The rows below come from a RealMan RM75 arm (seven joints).
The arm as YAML. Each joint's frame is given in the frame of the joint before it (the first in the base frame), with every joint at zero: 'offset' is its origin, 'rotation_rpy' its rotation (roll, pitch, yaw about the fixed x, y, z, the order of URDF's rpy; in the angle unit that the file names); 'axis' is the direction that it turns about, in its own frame. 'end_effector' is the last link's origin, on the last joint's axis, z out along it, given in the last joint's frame.
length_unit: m
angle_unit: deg
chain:
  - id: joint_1
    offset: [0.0, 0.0, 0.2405]
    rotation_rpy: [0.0, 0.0, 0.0]
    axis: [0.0, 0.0, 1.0]
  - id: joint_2
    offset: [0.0, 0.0, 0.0]
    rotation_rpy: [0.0, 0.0, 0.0]
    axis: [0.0, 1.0, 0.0]
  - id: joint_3
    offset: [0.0, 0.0, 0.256]
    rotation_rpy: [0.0, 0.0, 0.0]
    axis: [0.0, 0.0, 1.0]
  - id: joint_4
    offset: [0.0, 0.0, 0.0]
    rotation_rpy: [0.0, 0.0, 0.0]
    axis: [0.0, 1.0, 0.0]
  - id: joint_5
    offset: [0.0, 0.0, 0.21]
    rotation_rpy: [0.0, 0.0, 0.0]
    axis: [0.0, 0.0, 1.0]
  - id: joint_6
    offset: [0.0, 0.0, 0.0]
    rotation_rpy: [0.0, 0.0, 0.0]
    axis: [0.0, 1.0, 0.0]
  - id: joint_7
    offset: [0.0, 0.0, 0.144]
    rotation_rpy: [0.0, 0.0, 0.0]
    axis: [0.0, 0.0, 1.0]
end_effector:
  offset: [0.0, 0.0, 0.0]
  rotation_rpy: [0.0, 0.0, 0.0]
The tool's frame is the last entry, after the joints.
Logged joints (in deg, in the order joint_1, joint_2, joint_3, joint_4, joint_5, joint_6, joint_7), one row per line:
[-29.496 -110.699 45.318 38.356 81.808 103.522 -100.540]
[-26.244 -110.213 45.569 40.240 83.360 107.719 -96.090]
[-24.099 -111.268 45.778 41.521 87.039 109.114 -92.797]
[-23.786 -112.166 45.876 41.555 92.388 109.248 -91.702]
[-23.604 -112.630 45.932 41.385 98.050 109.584 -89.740]
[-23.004 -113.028 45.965 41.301 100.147 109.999 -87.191]
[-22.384 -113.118 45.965 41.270 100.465 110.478 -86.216]
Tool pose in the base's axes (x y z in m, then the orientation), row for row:
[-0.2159 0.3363 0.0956 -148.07 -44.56 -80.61]
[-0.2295 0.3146 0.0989 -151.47 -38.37 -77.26]
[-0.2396 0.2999 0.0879 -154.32 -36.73 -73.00]
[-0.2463 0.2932 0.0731 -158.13 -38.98 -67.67]
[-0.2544 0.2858 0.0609 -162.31 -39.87 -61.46]
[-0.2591 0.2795 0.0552 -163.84 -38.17 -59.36]
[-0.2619 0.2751 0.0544 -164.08 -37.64 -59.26]
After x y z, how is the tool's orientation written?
As a rotation vector, in degrees.
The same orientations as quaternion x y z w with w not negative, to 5 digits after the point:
[-0.84810 -0.25523 -0.46171 0.04903]
[-0.86789 -0.21985 -0.44268 0.04962]
[-0.88277 -0.21011 -0.41759 0.04692]
[-0.89617 -0.22091 -0.38350 0.03174]
[-0.91133 -0.22386 -0.34508 0.01678]
[-0.91833 -0.21394 -0.33272 0.01402]
[-0.91930 -0.21089 -0.33202 0.01337]

